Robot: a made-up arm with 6 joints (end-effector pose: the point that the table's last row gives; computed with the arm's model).
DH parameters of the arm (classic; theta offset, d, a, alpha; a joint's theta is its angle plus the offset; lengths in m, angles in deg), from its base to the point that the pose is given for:
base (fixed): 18.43 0 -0.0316 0
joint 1: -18.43 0.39 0.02 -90
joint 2: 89.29 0 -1.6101 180
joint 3: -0.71 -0.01 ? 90
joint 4: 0 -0.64 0.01 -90
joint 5: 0 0.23 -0.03 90
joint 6: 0 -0.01 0.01 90
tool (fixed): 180 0.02 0 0
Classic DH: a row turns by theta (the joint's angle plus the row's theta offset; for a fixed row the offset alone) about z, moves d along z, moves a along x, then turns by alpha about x.
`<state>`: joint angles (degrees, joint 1 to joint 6).
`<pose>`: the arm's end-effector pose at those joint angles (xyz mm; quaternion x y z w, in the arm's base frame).
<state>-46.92 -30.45 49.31 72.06 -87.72 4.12</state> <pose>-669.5 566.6 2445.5 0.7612 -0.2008 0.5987 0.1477</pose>
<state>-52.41 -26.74 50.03 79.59 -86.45 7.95</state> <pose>-519.5 549.2 2499.3 0.7724 -0.2867 0.5272 0.2080</pose>
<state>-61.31 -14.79 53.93 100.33 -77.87 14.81</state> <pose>-166.2 305.5 2620.0 0.7727 -0.4361 0.3091 0.3423</pose>
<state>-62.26 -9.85 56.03 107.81 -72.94 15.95</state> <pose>-54.8 167.8 2645.3 0.7719 -0.4539 0.2257 0.3836</pose>
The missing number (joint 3, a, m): 0.03
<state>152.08 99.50 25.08 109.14 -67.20 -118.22</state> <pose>-1818.1 839.5 -472.4 -0.0829 -0.9162 0.1258 0.3714</pose>
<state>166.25 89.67 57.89 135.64 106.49 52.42</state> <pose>-2239.5 356.2 198.0 -0.9434 -0.2442 0.0844 0.2078</pose>
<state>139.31 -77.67 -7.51 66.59 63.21 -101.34</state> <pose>1166.5 -961.4 1339.9 0.9110 -0.1458 0.1987 0.3306</pose>
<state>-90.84 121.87 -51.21 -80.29 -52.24 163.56</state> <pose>-75.5 -705.7 -248.3 0.0455 0.0264 -0.4378 0.8975</pose>
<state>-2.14 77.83 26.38 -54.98 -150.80 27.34</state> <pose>1778.2 -171.3 112.3 0.1117 0.3187 0.5231 0.7825</pose>
